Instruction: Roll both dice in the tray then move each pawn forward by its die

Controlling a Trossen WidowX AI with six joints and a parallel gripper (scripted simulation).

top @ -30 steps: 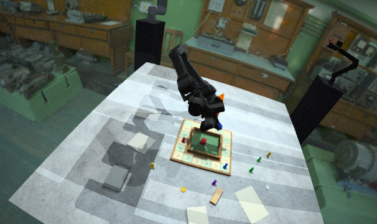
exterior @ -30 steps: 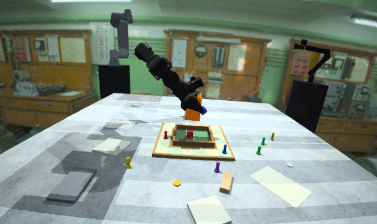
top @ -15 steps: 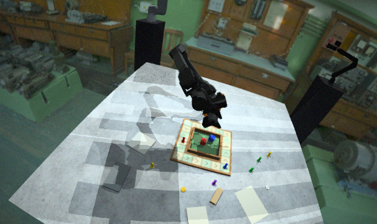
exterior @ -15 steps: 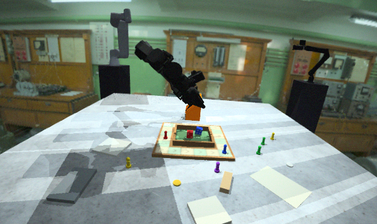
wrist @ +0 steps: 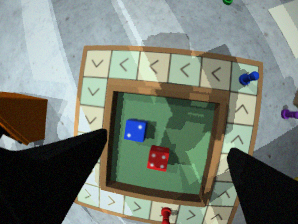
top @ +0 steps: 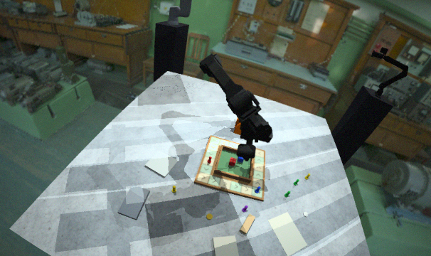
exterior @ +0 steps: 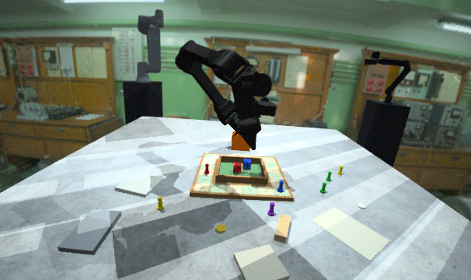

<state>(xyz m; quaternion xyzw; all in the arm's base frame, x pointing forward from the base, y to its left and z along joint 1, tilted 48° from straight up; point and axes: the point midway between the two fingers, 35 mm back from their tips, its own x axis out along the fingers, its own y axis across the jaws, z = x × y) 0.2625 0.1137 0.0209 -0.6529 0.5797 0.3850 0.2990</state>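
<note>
Right now the red pawn is 140 mm to the right of my gripper tip, 90 mm below it and 40 mm ahead of it. Also, from my gripper tip: blue pawn 100 mm to the left, 90 mm below, 90 mm ahead; wooden block 240 mm ahead, 110 mm below, 100 mm to the left; purple pawn 180 mm ahead, 100 mm below, 70 mm to the left.
</note>
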